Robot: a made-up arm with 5 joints.
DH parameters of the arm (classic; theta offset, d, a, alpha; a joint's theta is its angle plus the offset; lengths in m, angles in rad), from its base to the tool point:
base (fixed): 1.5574 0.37 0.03 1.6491
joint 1: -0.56 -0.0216 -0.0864 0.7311
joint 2: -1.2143 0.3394 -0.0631 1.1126
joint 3: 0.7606 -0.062 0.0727 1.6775
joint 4: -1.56 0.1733 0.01 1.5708
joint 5: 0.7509 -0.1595 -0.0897 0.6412
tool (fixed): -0.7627 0.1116 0 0
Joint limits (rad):
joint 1: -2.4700..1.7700
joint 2: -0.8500..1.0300
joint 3: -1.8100..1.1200
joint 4: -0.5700..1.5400
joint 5: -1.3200..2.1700
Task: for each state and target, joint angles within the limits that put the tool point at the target. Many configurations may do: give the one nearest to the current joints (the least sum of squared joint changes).
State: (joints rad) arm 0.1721 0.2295 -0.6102 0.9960 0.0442
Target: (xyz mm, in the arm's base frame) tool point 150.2 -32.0 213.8
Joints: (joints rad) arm 0.0870 0.8724 -0.7928 0.4465 0.5060
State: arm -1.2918 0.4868 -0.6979 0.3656 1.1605
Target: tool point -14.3 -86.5 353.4
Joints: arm -0.8910 0.1190 -0.8395 0.5124 2.0111
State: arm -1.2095 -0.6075 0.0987 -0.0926 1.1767
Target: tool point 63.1 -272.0 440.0
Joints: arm -1.3389 -0.7816 -0.0052 -0.0596 1.2940
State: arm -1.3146 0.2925 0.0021 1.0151 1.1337
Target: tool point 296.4 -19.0 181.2
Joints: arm -0.3706 0.9670 0.1649 0.4638 1.4592
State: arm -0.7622 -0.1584 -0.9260 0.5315 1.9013
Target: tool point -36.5 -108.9 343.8
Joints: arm -0.6079 -0.1996 -0.8043 0.5155 2.0901
